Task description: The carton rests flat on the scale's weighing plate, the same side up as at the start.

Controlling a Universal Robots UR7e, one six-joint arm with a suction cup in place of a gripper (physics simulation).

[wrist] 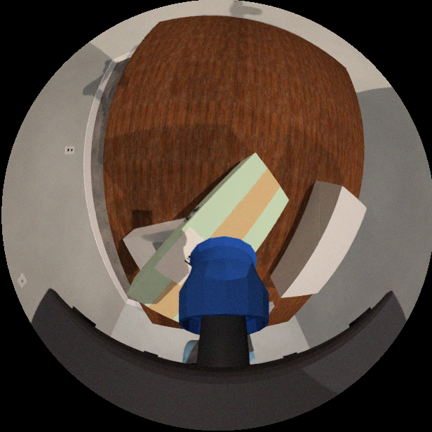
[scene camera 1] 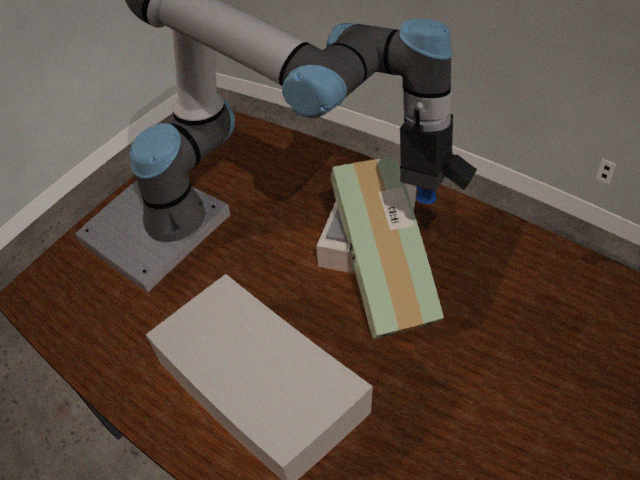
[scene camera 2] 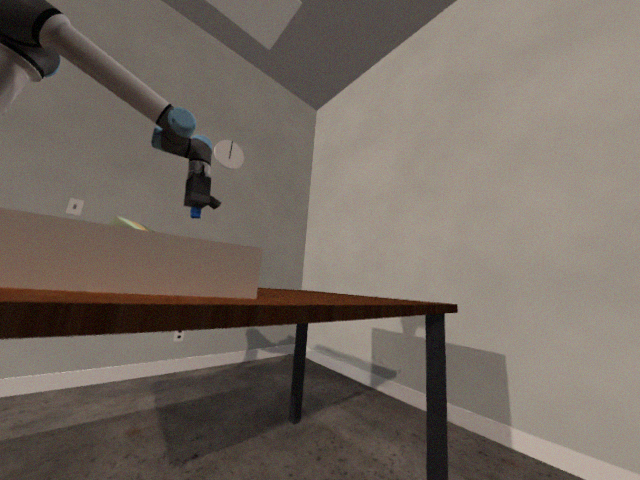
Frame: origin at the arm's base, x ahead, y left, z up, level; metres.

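Seen in the pictures: hand at its tool point: (scene camera 1: pixel 426 197) (scene camera 2: pixel 195 217); arm's base at its link origin: (scene camera 1: pixel 174 218).
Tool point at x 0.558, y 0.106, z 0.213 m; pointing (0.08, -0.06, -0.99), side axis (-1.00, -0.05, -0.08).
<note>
Offsets run from my tool point to a thing's middle.
The light green carton @[dy -0.007, dx -0.071, dz -0.146 m] (scene camera 1: pixel 361 206) (scene camera 2: pixel 130 223) (wrist: pixel 232 205) with a tan tape band is tilted. Its far end lies over the scale @[dy +0.096, dx -0.161, dz -0.207 m] (scene camera 1: pixel 334 259) (wrist: pixel 142 239), and its near end slopes down towards the table in front of the scale. A face with a white barcode label points up. Part of the grey weighing plate @[dy +0.057, dx -0.150, dz -0.172 m] (scene camera 1: pixel 337 228) shows beside the carton, and the rest is hidden under it. My suction cup (scene camera 1: pixel 426 196) (scene camera 2: pixel 195 212) (wrist: pixel 224 247) is empty, so the gripper is open. It hangs above and beside the carton's raised end, apart from it.
A large pale block @[dy -0.350, dx -0.139, dz -0.197 m] (scene camera 1: pixel 258 372) (scene camera 2: pixel 129 260) (wrist: pixel 327 250) lies on the wooden table (scene camera 1: pixel 516 372) (scene camera 2: pixel 356 310) (wrist: pixel 225 90), on the near side of the scale. The arm's grey base plate (scene camera 1: pixel 118 248) stands at the left in scene camera 1. Walls rise behind the table.
</note>
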